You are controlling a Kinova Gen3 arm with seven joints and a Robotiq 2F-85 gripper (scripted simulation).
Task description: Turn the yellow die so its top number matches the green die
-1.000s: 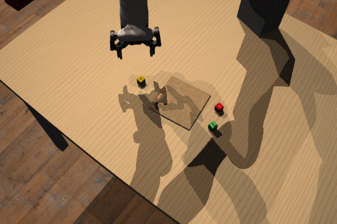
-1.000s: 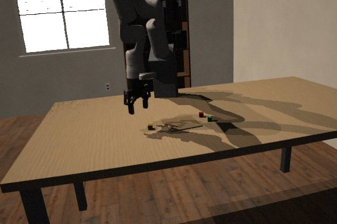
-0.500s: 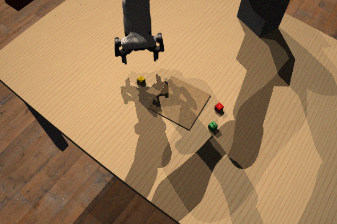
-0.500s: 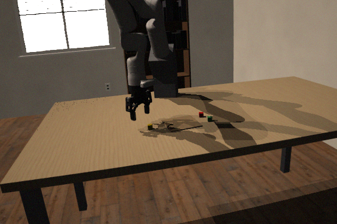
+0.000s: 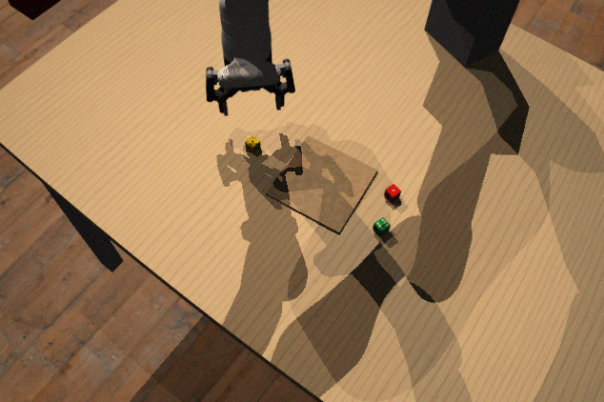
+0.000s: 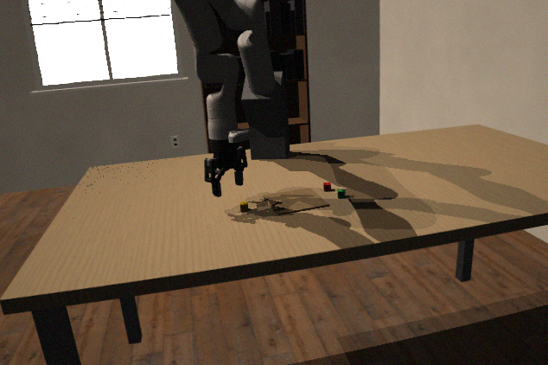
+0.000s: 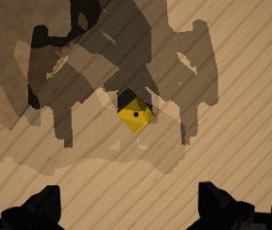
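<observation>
The red die is 28 cm to the left of my hand, 4 cm below it and 1 cm ahead of it. From my hand the other things lie so: yellow die: 4 cm below, 4 cm ahead, 3 cm to the left; then green die: 29 cm to the left, 8 cm ahead, 4 cm below; then brown mat: 17 cm to the left, 5 cm below, 5 cm ahead.
</observation>
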